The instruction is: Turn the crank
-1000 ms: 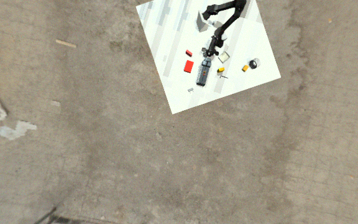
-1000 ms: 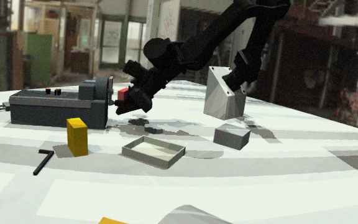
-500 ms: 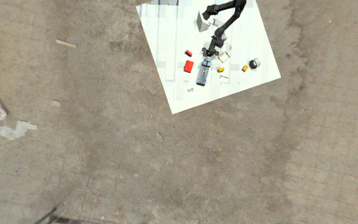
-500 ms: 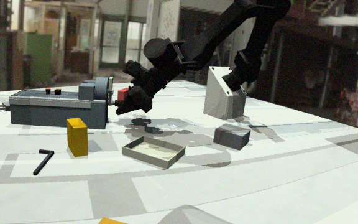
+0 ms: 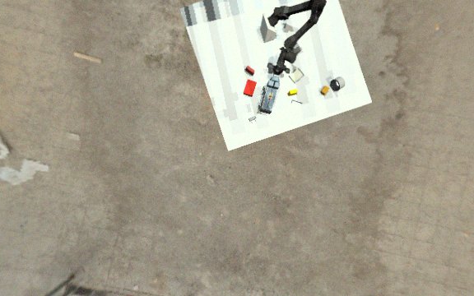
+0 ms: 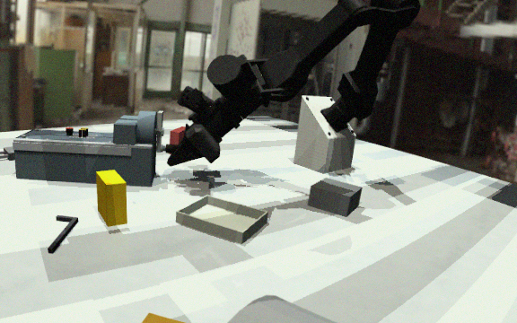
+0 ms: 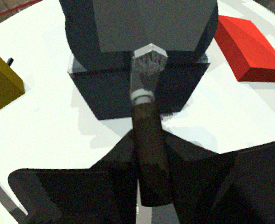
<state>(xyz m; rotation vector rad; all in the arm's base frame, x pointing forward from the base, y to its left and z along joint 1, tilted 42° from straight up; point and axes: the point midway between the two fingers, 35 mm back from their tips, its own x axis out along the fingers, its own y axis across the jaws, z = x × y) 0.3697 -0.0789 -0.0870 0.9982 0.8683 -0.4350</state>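
The dark crank handle lies 1 cm behind my gripper tip, 1 cm to the left of it and 3 cm above it. Round my gripper tip: red pointer (14 cm ahead, 13 cm to the right, 5 cm above); shallow grey tray (5 cm ahead, 19 cm to the left, 3 cm below); yellow block (17 cm ahead, 8 cm to the left).
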